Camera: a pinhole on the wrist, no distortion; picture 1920 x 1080 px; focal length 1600.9 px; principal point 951.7 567.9 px. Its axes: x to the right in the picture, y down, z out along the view. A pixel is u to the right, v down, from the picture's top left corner.
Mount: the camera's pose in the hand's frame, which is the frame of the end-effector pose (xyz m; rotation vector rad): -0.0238 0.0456 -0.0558 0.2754 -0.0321 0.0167
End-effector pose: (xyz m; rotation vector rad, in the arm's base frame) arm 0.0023 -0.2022 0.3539 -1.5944 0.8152 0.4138
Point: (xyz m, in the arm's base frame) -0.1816 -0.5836 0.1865
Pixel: behind the camera
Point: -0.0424 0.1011 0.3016
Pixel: outside the picture
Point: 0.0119 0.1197 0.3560
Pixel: 754 759
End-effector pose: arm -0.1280 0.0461 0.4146 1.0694 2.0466 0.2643
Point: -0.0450 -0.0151 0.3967
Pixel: 556 537
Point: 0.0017 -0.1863 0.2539
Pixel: 483 81
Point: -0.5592 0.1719 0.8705
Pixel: behind the camera
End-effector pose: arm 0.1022 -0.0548 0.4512 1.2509 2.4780 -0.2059
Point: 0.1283 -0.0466 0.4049
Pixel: 1513 674
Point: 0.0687 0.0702 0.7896
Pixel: behind the camera
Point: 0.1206 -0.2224 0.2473
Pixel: 821 317
